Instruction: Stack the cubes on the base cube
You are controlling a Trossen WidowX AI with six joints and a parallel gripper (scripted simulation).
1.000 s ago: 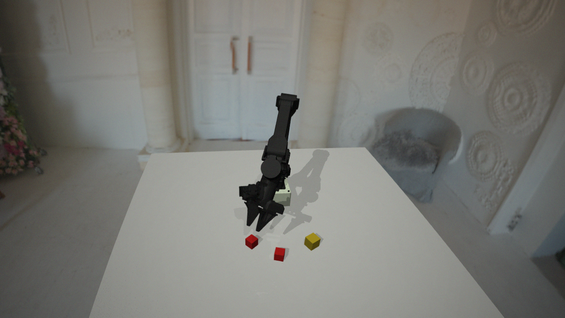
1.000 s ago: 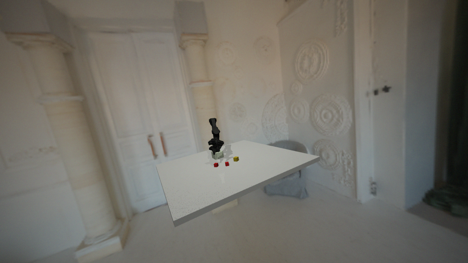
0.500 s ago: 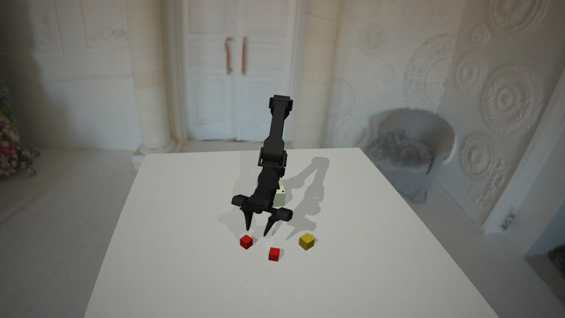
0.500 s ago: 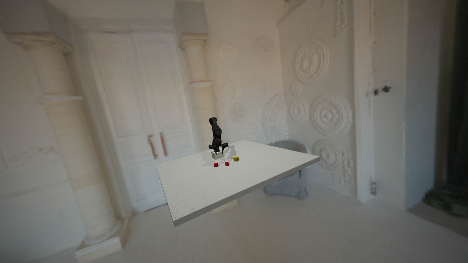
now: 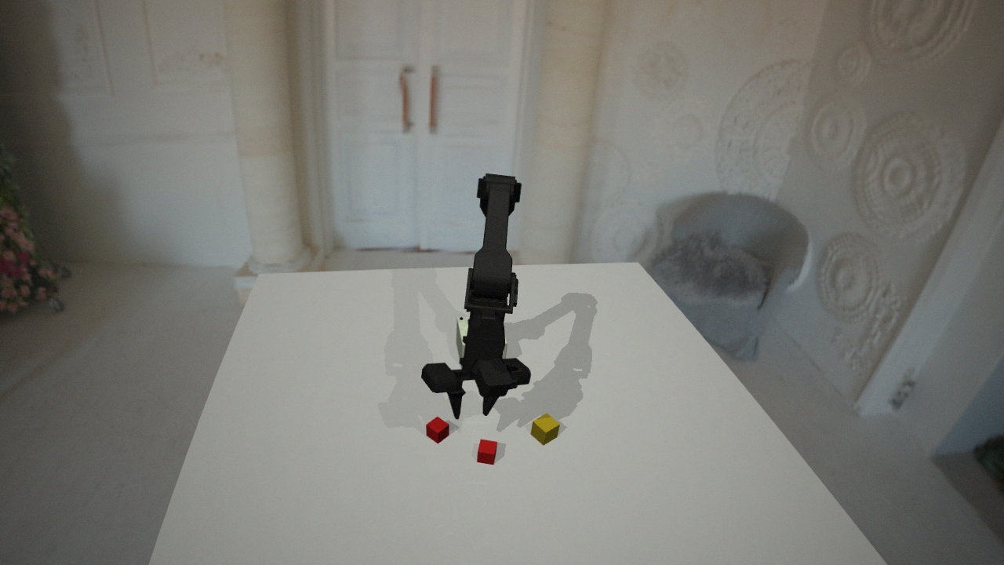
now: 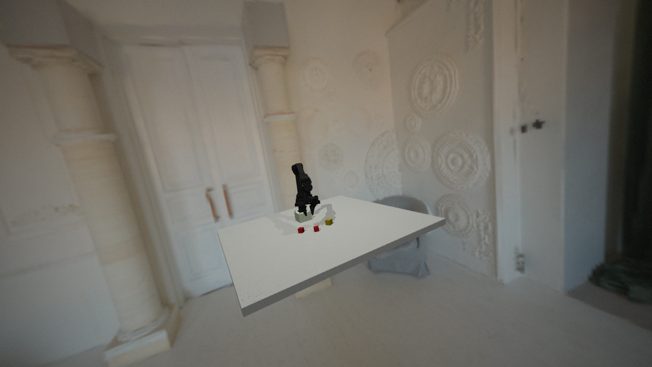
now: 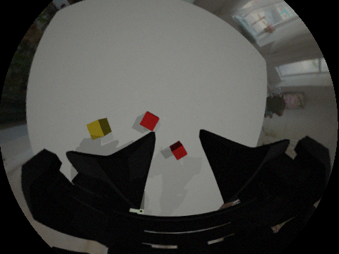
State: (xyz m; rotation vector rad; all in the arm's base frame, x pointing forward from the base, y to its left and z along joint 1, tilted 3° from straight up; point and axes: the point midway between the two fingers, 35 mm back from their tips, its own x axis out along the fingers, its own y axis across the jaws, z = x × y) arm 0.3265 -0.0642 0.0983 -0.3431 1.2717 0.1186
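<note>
Right now my gripper tip is 160 mm to the right of the yellow cube, 110 mm above it and 50 mm past it. From my gripper tip the other things lie so: red cube 110 mm below, 70 mm behind, 60 mm to the right.
</note>
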